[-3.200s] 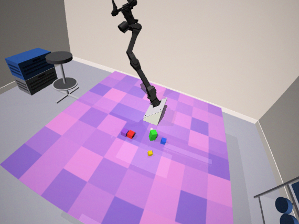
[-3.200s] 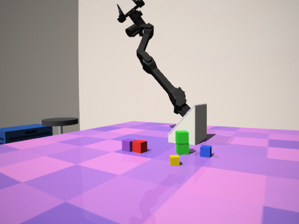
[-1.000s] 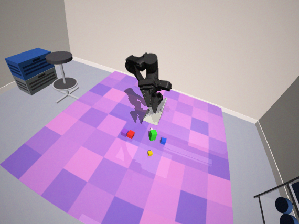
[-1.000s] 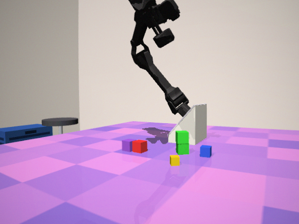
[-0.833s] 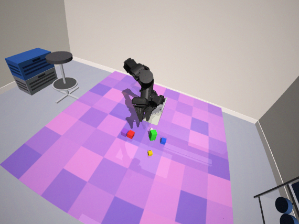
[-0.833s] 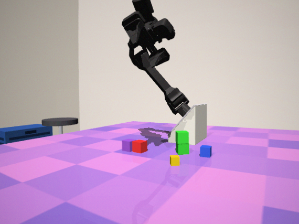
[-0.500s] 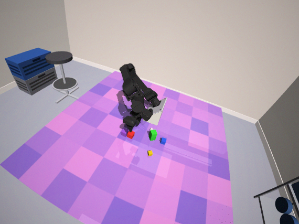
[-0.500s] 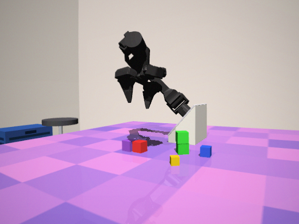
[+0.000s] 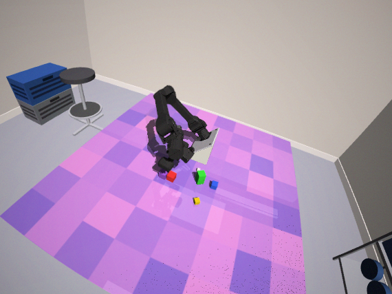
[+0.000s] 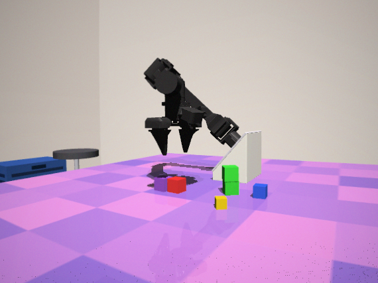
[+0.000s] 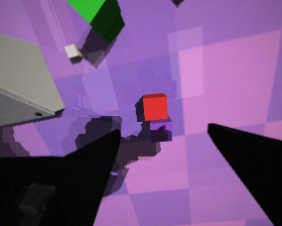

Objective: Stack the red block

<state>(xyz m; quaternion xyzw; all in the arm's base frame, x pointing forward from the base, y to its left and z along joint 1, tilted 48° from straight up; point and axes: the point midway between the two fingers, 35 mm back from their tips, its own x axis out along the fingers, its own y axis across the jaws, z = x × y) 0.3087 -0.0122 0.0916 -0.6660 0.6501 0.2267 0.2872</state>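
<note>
Now: gripper tip 90 mm above the red block. The rest, counted from my gripper tip: yellow block 70 mm ahead, 170 mm to the left, 100 mm below; purple block 40 mm to the right, 90 mm below; small white cube 120 mm behind, 110 mm to the left, 100 mm below.
</note>
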